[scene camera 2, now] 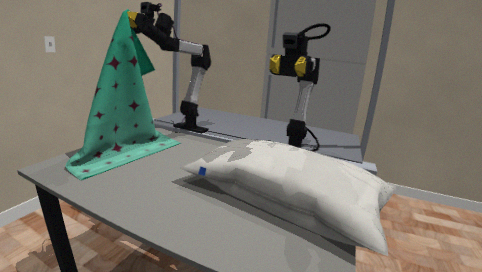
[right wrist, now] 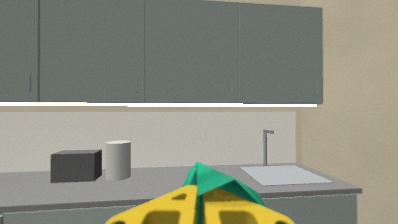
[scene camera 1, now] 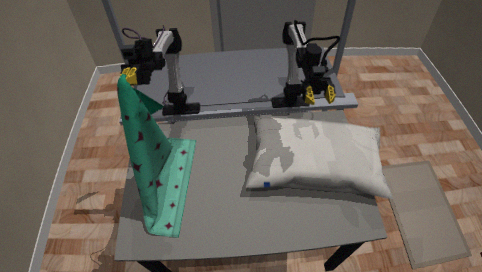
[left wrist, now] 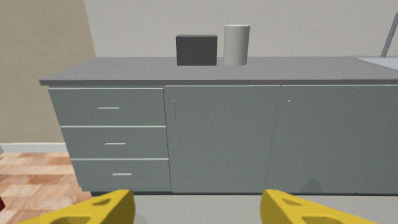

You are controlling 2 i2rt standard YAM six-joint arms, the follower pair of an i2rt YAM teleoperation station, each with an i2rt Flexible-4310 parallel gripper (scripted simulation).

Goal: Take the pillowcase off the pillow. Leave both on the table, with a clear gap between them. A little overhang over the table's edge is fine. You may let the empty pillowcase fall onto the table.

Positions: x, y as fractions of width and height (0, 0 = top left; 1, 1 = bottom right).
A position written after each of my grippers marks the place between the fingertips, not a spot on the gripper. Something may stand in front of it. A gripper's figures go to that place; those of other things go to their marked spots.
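A green pillowcase (scene camera 2: 0.25, 0.48) is 112 cm from the lens. With a white pillow (scene camera 2: 0.69, 0.73) also in my sight, I find that the marked spots on the pillow and the pillowcase are 86 cm apart. My left gripper (scene camera 2: 0.59, 0.24) is 73 cm from the lens, while the white pillow is 65 cm from the lens.
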